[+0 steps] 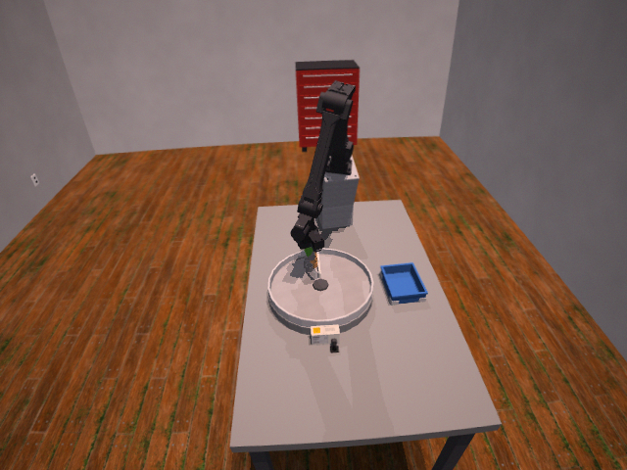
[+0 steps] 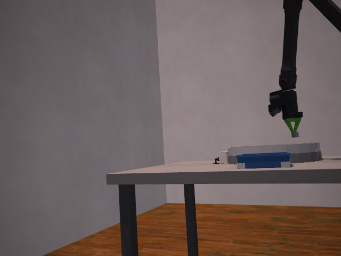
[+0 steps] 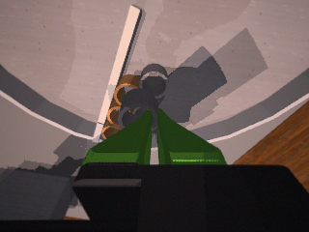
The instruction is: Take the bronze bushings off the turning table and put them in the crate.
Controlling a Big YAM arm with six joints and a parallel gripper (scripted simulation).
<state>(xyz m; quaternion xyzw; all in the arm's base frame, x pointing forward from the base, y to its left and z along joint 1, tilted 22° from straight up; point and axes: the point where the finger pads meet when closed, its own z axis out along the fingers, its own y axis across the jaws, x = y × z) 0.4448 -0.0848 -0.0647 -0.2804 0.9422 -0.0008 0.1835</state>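
Now: hand 90 mm short of the turning table, 60 mm to the right of it and 80 mm above it. From my hand the other things lie so: blue crate (20 mm ahead, 400 mm to the left, 110 mm below).
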